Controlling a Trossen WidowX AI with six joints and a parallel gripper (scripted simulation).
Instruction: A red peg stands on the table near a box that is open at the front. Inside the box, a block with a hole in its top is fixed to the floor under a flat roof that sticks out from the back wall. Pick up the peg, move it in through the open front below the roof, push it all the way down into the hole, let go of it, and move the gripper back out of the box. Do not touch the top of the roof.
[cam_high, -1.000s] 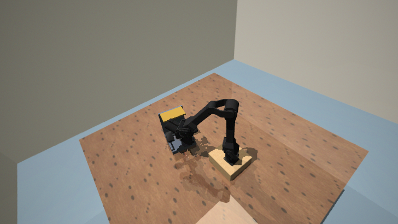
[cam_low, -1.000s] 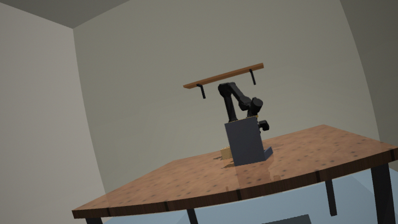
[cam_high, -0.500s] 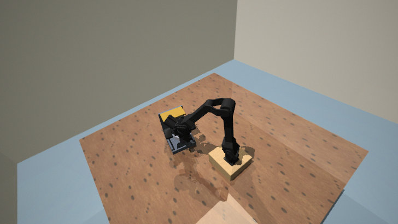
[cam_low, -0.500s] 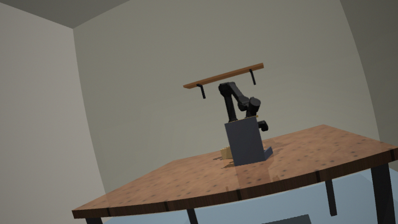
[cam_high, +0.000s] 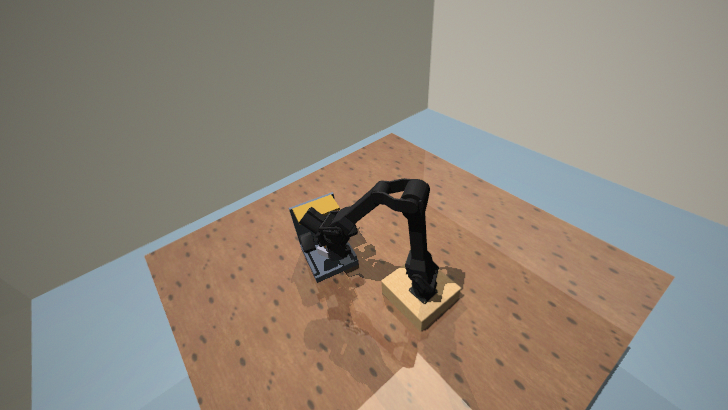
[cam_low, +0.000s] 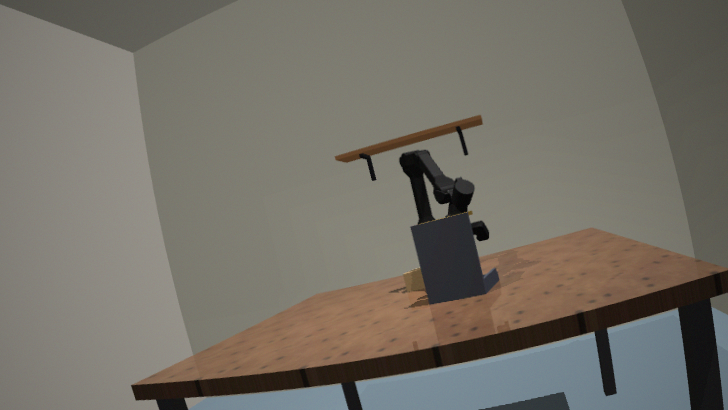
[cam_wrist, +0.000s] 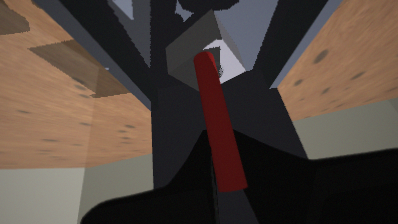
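The back wall lies 60 mm ahead of my gripper tip, 10 mm to the right of it and 20 mm above it. Round my gripper tip: red peg 30 mm behind, 10 mm to the left, 10 mm below; yellow roof 20 mm ahead, 110 mm above.
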